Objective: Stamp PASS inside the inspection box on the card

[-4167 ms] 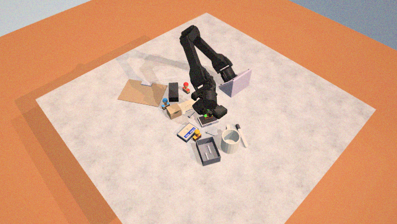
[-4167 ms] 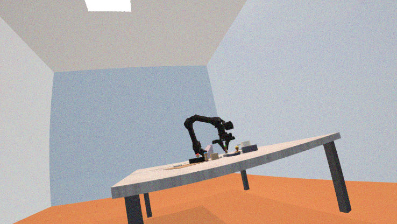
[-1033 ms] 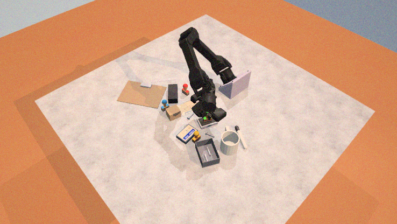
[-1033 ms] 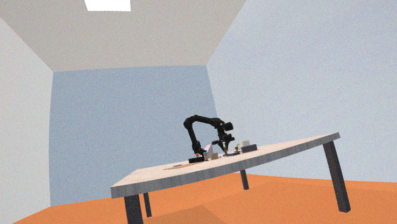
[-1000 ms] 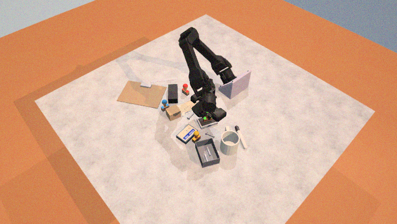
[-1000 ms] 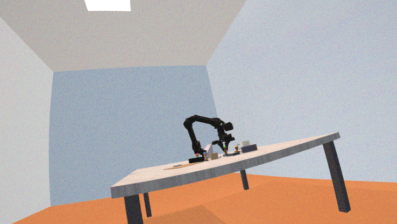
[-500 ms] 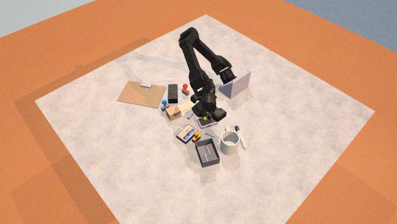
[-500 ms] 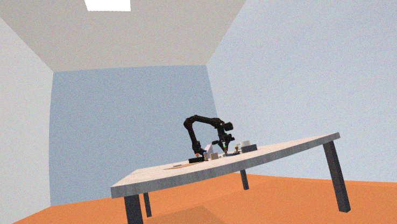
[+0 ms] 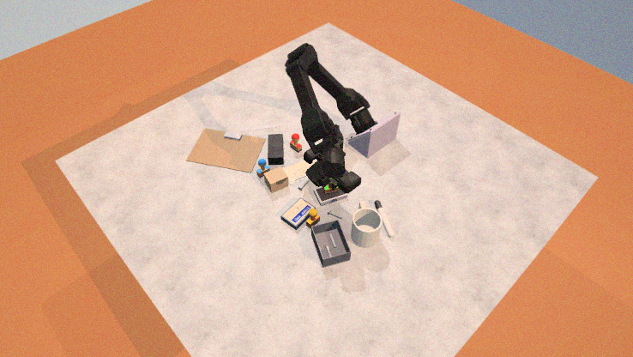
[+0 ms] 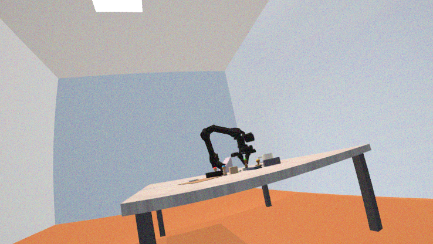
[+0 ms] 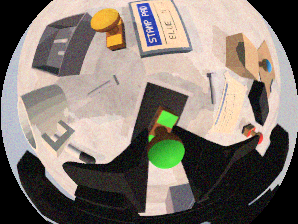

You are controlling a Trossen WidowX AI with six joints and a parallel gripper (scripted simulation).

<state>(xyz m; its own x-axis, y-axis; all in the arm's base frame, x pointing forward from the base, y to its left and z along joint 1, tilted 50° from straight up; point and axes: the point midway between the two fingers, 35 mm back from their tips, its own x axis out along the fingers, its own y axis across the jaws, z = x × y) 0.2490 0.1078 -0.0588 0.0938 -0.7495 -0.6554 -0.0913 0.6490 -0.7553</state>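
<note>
My gripper tip is 40 mm above the ink pad. Round my gripper tip: green-knobbed stamp right at my gripper tip; mug 170 mm to the left, 10 mm ahead; yellow-knobbed stamp 110 mm ahead, 50 mm to the left, 20 mm below.
</note>
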